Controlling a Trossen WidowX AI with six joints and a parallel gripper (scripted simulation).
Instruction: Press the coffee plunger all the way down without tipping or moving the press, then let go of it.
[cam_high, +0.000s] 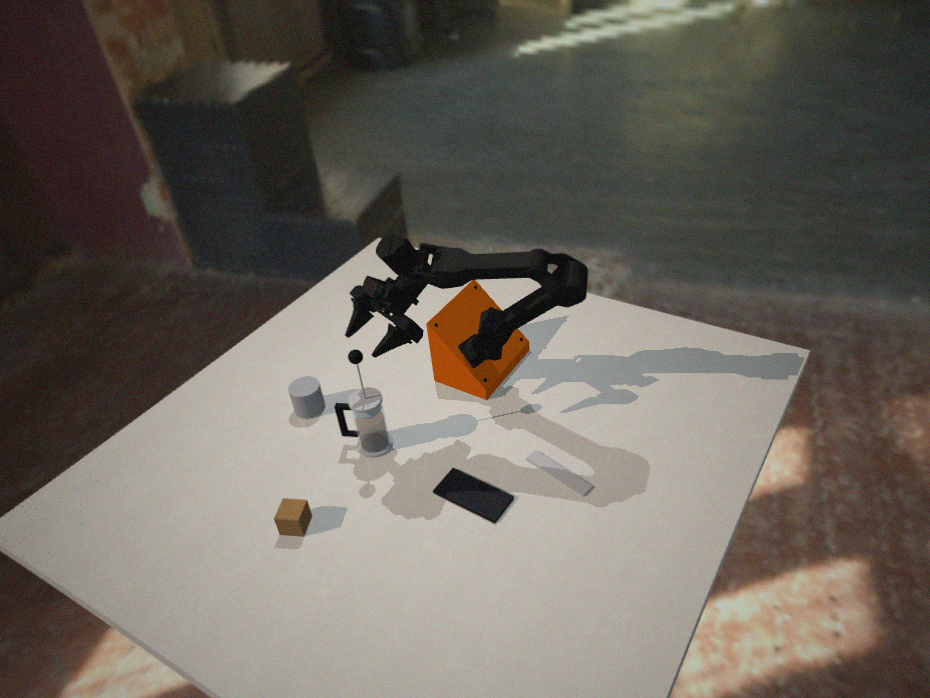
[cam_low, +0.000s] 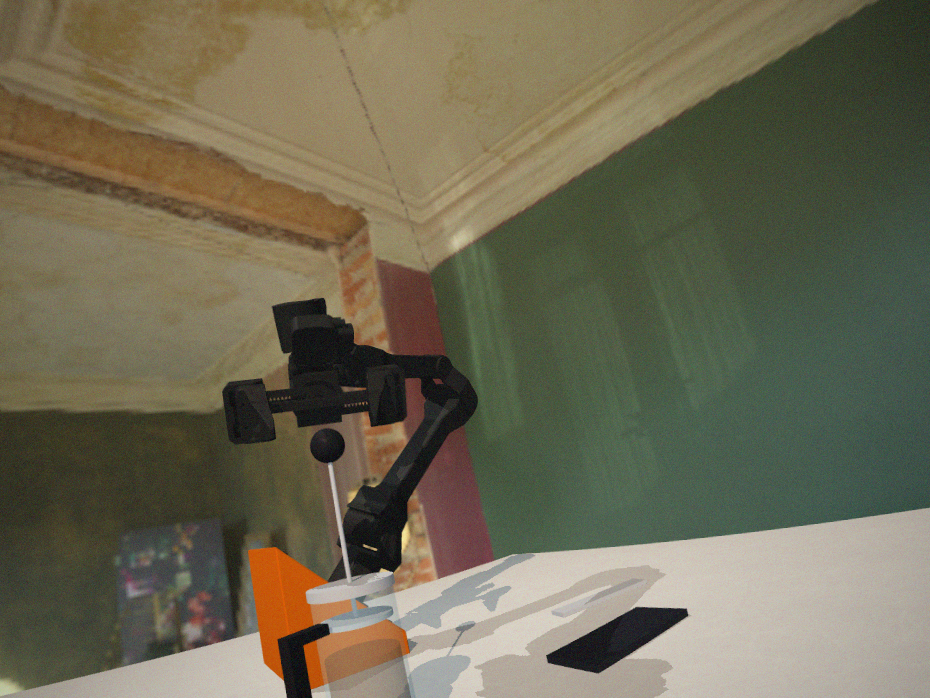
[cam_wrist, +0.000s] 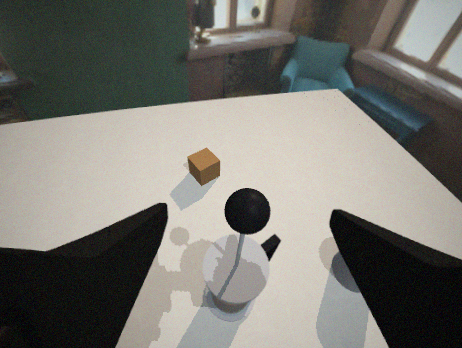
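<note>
Now: gripper tip 20 mm short of the coffee press, 20 mm to the left of it and 150 mm above it. Round my gripper tip: grey cylinder: 10 mm ahead, 220 mm to the right, 240 mm below; then brown cube: 260 mm ahead, 20 mm to the left, 250 mm below; then thin grey strip: 140 mm behind, 380 mm to the left, 270 mm below.
</note>
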